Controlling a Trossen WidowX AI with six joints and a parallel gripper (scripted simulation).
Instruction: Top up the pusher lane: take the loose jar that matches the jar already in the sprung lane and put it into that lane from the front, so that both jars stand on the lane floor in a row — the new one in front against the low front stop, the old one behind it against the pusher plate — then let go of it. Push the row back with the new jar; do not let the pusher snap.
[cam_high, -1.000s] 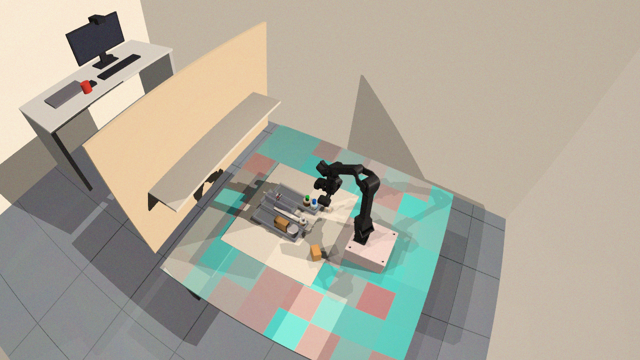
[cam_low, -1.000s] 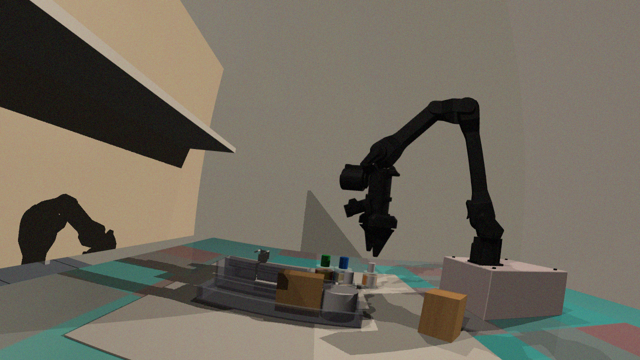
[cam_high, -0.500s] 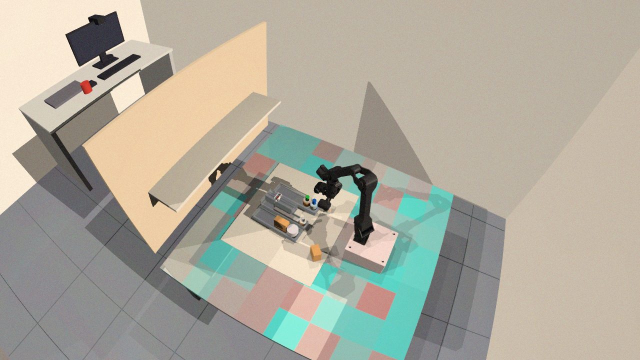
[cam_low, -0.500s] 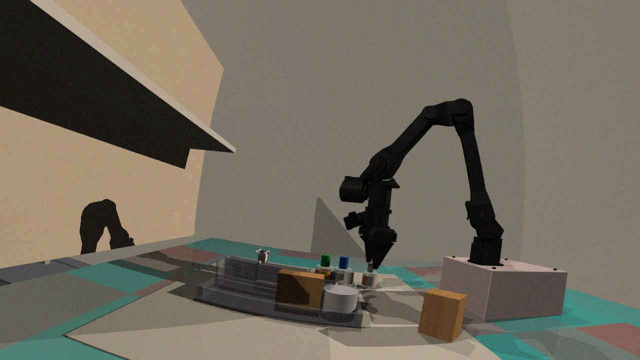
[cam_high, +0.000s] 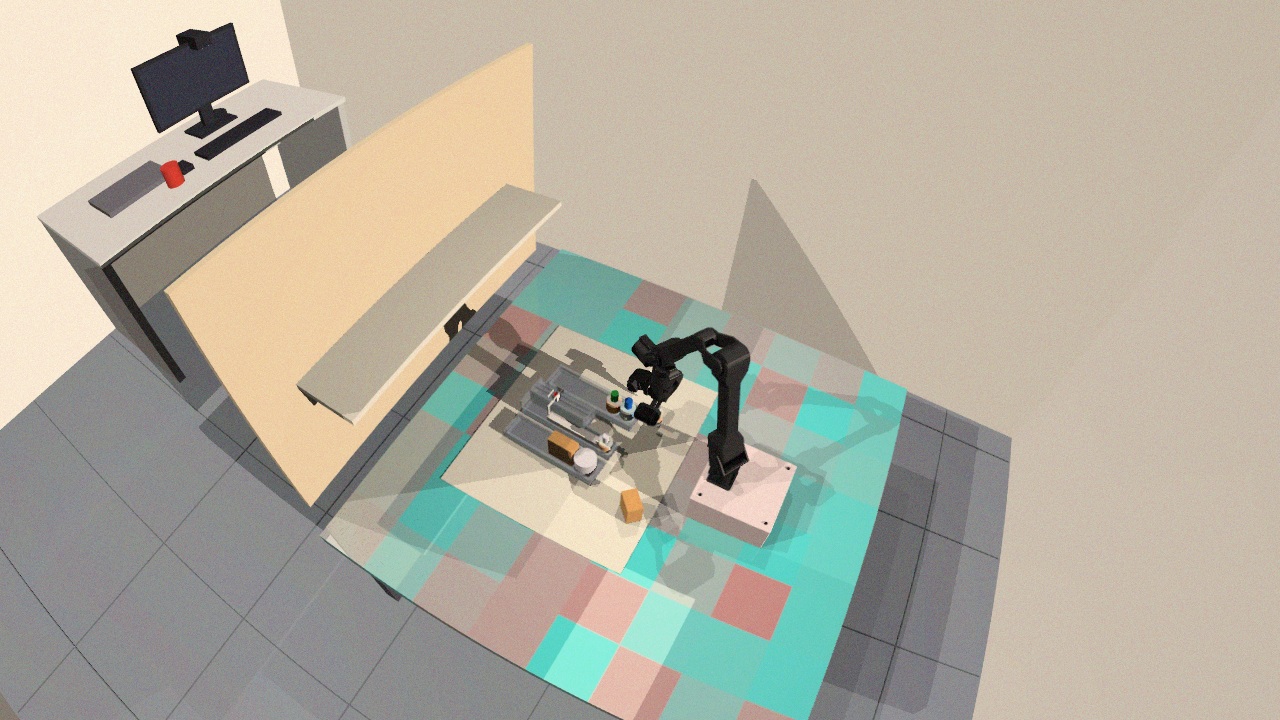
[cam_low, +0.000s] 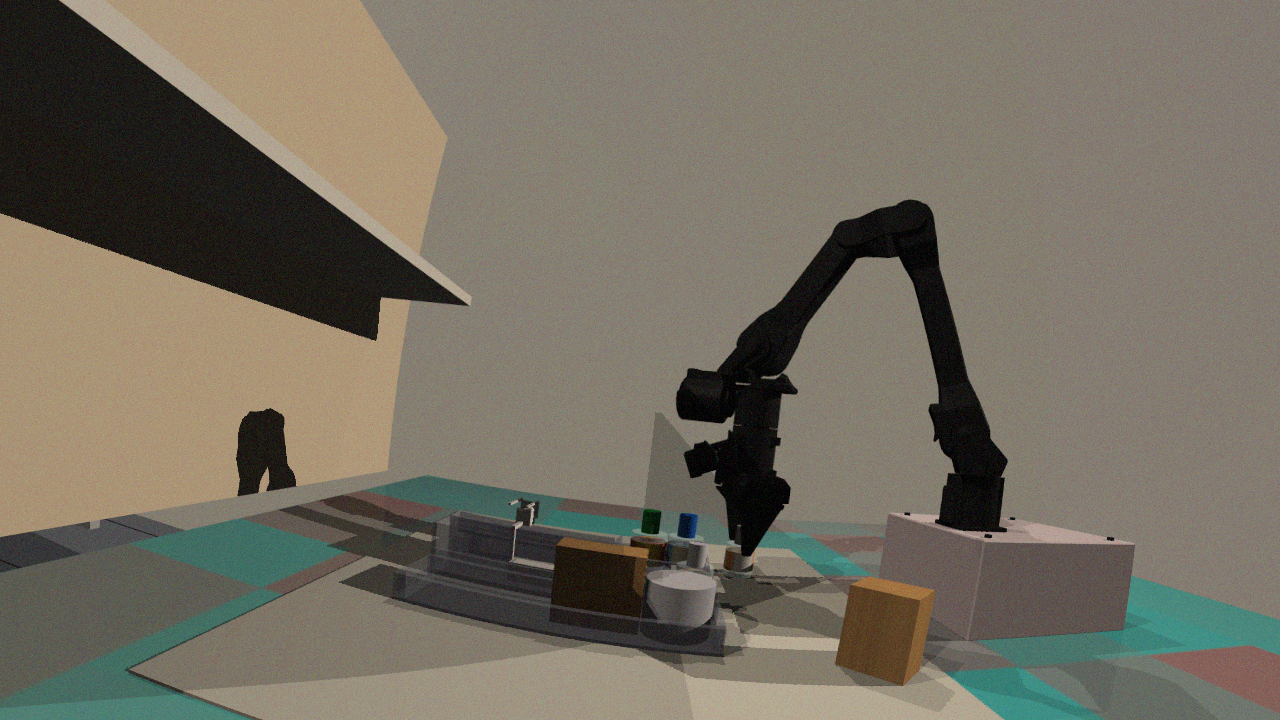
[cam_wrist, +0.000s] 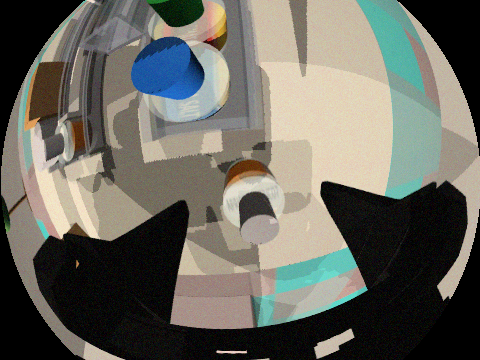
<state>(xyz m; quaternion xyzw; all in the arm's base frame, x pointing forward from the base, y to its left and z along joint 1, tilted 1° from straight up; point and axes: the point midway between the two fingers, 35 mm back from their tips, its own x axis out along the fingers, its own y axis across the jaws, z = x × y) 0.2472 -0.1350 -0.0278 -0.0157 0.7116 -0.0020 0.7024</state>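
Right now the grey cylinder is 9 cm ahead of my gripper tip, 23 cm to the left of it and 1 cm below it. From my gripper tip the other things lie so: orange box 16 cm ahead, 23 cm to the left; then grey lane rack 22 cm ahead, 13 cm to the left, 2 cm below.
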